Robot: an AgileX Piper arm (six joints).
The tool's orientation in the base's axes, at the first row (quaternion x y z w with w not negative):
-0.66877 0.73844 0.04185 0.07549
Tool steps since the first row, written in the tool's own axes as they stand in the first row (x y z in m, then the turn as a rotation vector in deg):
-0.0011 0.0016 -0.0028 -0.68 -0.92 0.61
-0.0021 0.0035 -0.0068 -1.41 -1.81 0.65
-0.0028 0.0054 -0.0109 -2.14 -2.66 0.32
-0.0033 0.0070 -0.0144 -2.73 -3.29 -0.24
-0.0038 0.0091 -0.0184 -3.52 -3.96 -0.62
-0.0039 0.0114 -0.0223 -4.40 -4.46 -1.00
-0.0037 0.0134 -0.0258 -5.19 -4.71 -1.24
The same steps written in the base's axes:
-0.0016 0.0008 0.0029 1.01 0.67 -0.45
-0.0037 0.0013 0.0069 1.97 1.30 -0.33
-0.0057 0.0015 0.0110 2.86 1.88 0.15
-0.0074 0.0016 0.0145 3.51 2.30 0.82
-0.0097 0.0017 0.0184 4.23 2.95 1.36
-0.0122 0.0014 0.0222 4.79 3.70 1.90
-0.0144 0.0008 0.0255 5.10 4.41 2.28

